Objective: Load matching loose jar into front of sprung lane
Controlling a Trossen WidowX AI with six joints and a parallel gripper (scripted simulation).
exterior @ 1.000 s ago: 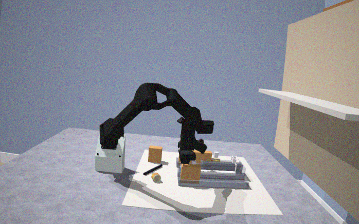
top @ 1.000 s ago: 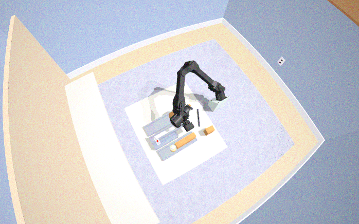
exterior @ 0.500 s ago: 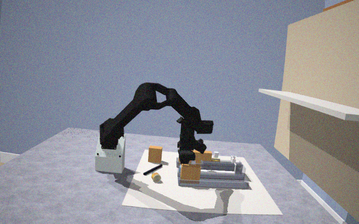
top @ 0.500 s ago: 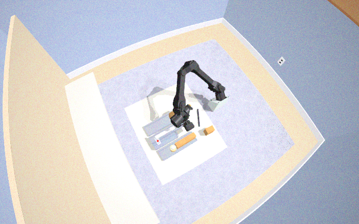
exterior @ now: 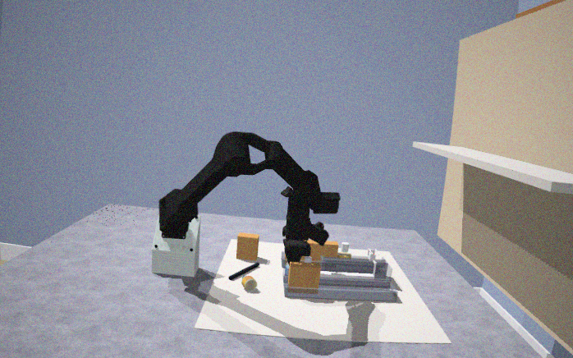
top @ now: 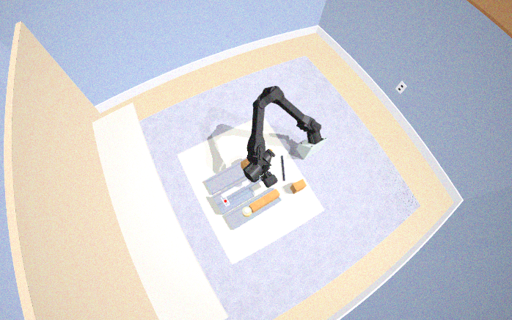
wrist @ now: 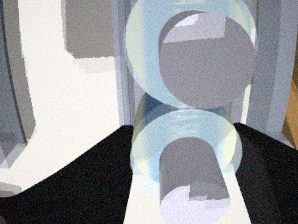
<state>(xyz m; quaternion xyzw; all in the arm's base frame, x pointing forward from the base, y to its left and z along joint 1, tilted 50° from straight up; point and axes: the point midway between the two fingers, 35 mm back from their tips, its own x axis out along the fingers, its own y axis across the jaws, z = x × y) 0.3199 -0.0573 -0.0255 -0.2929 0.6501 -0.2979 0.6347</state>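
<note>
Right now my gripper tip is 130 mm past the black pen, 30 mm to the right of it and 20 mm above it. From my gripper tip the other things lie so: red mark 220 mm ahead, 40 mm to the left, 40 mm above; grey rack 150 mm ahead, 20 mm to the left, 10 mm below.
</note>
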